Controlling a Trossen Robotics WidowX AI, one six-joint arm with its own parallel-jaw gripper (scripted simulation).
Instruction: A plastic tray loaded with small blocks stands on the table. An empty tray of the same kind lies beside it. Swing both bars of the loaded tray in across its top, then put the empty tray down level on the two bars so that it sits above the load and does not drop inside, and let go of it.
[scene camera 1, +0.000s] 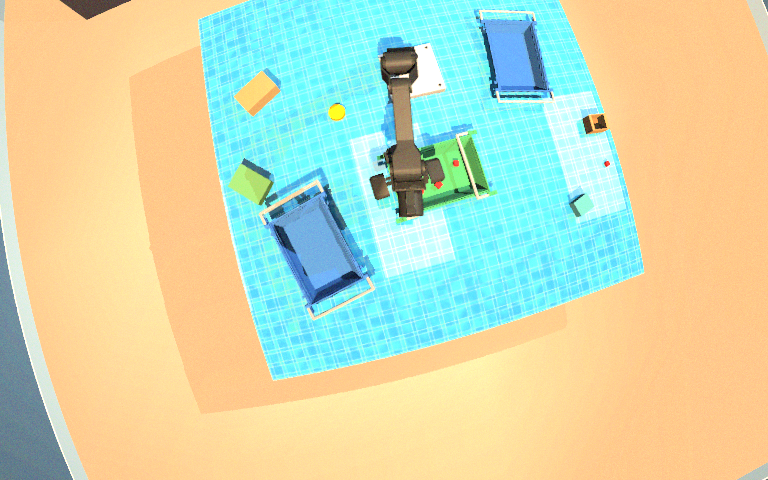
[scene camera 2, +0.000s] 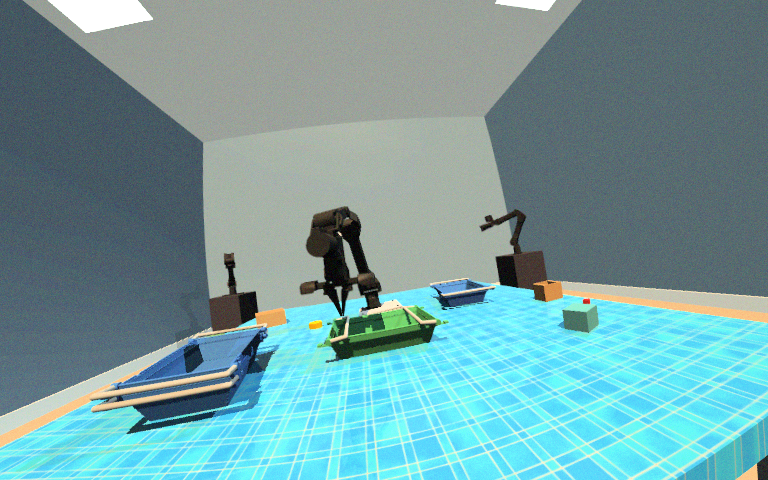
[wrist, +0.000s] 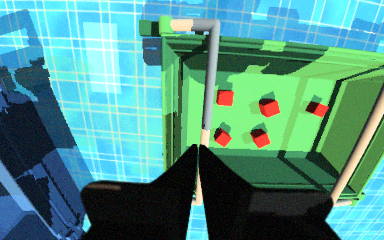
Labels:
my gripper: scene camera 1; scene camera 2; wrist 197, 149
blue tray: scene camera 1; scene camera 2; not seen in the wrist view (out of frame)
same spot on my gripper: (scene camera 1: 379, 186) = (scene camera 2: 306, 282)
same spot on blue tray: (scene camera 2: 466, 292) = (scene camera 1: 523, 102)

